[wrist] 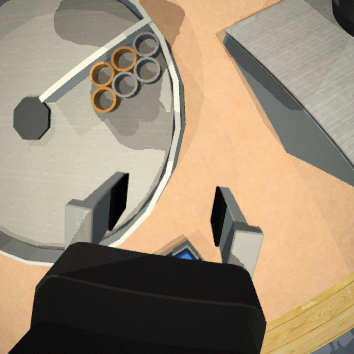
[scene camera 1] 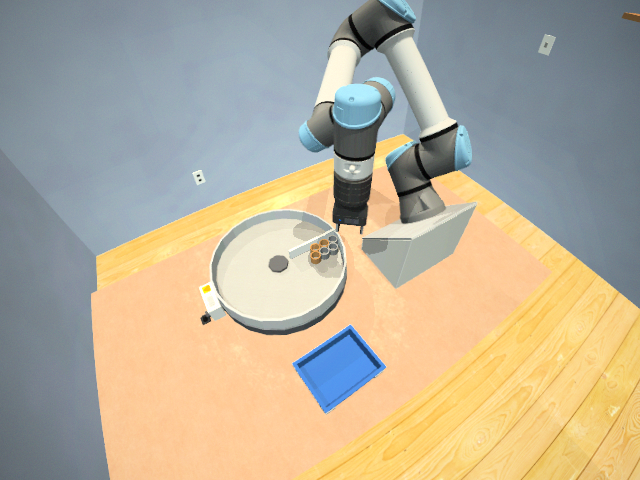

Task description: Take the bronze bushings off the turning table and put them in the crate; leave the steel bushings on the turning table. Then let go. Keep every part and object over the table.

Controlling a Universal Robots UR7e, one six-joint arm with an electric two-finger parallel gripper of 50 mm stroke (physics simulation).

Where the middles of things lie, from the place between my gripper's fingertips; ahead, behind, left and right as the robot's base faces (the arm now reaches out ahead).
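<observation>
Blue crate (scene camera 1: 333, 371): 20 cm to the left of my hand, 18 cm ahead of it, 24 cm below it.
</observation>
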